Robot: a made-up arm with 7 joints. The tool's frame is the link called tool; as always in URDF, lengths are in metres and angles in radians. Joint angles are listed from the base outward. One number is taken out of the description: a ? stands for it. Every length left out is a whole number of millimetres.
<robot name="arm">
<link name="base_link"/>
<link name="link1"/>
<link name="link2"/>
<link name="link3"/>
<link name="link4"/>
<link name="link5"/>
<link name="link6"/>
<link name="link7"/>
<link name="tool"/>
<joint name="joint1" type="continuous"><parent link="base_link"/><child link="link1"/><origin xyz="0 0 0" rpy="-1.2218 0 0"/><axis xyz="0 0 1"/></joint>
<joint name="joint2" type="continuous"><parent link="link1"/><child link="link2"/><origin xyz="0 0 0" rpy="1.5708 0 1.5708"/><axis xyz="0 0 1"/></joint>
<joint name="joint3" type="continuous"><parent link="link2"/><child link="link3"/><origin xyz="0.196 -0.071 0" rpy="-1.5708 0 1.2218"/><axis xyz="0 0 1"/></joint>
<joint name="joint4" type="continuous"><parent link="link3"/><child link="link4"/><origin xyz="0 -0.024 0" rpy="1.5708 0 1.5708"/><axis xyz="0 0 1"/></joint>
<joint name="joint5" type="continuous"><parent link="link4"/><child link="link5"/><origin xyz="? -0.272 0" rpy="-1.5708 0 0"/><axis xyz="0 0 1"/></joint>
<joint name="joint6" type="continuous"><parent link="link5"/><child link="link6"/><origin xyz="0 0 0" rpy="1.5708 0 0"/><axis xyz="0 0 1"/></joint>
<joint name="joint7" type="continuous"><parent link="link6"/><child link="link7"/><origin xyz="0 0 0" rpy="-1.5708 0 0"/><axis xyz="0 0 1"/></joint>
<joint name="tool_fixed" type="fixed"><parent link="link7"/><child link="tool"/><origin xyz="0 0 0" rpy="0 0 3.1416"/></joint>
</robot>
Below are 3 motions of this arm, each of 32 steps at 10 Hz.
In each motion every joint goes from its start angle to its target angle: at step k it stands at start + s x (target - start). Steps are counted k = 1, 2, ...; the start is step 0. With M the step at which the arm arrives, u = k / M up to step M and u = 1 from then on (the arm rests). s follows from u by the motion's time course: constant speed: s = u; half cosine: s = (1 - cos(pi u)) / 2; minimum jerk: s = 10 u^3 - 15 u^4 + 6 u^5.
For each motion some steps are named. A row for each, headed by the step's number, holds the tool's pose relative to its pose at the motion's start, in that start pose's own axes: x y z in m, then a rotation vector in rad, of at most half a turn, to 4 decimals.
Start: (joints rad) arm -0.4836 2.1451 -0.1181 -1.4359 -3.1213 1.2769 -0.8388
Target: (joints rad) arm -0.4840 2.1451 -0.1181 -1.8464 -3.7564 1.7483 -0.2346
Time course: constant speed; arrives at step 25
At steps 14, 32:
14: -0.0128 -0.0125 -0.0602 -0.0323 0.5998 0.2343
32: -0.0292 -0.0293 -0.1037 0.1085 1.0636 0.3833

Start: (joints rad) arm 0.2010 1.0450 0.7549 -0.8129 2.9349 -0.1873 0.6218
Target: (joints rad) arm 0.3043 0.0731 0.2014 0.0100 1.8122 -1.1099 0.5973
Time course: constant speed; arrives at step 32
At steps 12, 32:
12: 0.2277 0.0482 0.0939 -0.0973 -0.7862 -0.6039
32: 0.3904 0.0794 0.4350 0.2081 -1.1262 -1.9668

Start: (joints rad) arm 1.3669 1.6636 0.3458 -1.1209 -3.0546 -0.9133 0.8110
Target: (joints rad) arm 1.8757 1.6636 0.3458 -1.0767 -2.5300 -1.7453 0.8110
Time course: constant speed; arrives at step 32
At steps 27, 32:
27: 0.1025 -0.0005 -0.0248 -0.4661 -0.8651 -0.2236
32: 0.1211 -0.0056 -0.0279 -0.5736 -1.0178 -0.2804

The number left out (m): 0.033
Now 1 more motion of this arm.
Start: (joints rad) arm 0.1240 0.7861 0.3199 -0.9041 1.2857 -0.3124 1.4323
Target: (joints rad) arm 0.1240 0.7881 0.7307 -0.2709 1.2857 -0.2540 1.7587
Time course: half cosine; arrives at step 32
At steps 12, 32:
12: 0.0580 -0.0023 0.0100 0.0047 -0.2300 0.1202
32: 0.1581 0.0162 0.0783 -0.0109 -0.7400 0.4589

